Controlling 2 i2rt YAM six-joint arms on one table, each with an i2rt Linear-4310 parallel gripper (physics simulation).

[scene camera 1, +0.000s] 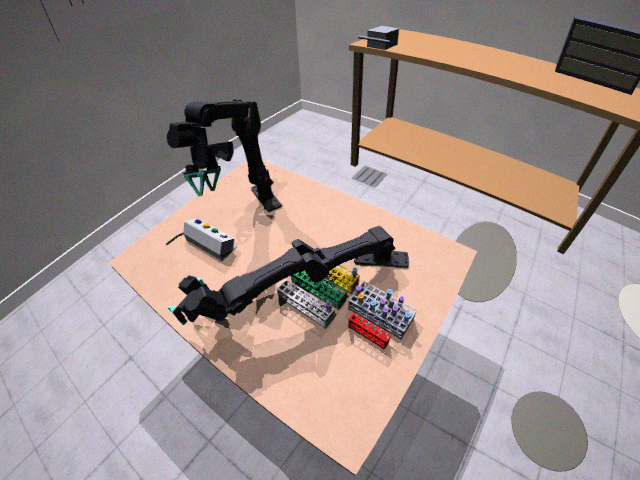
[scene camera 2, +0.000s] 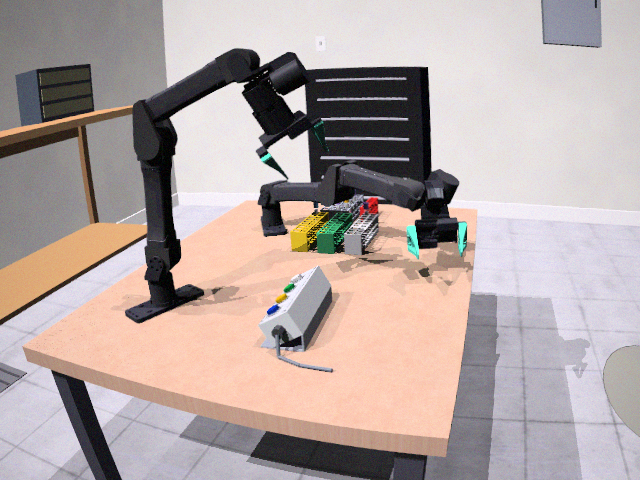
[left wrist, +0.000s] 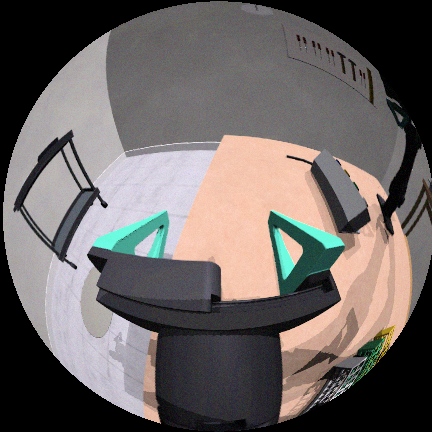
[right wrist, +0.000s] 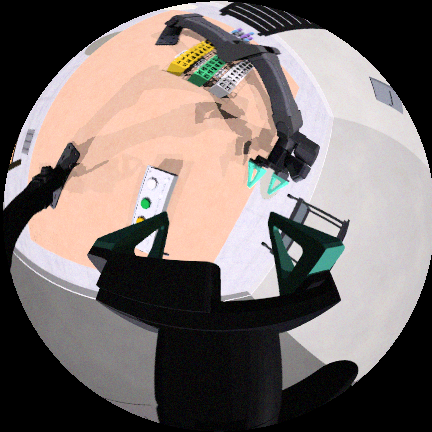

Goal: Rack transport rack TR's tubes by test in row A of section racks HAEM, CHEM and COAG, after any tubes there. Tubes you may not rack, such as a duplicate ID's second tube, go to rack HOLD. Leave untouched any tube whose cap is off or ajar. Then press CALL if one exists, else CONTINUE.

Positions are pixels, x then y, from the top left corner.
Labels:
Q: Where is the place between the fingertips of my left gripper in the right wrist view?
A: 258, 190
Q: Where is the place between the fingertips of my left gripper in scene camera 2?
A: At 440, 255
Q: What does my left gripper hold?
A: Nothing.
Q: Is my right gripper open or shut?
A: Open.

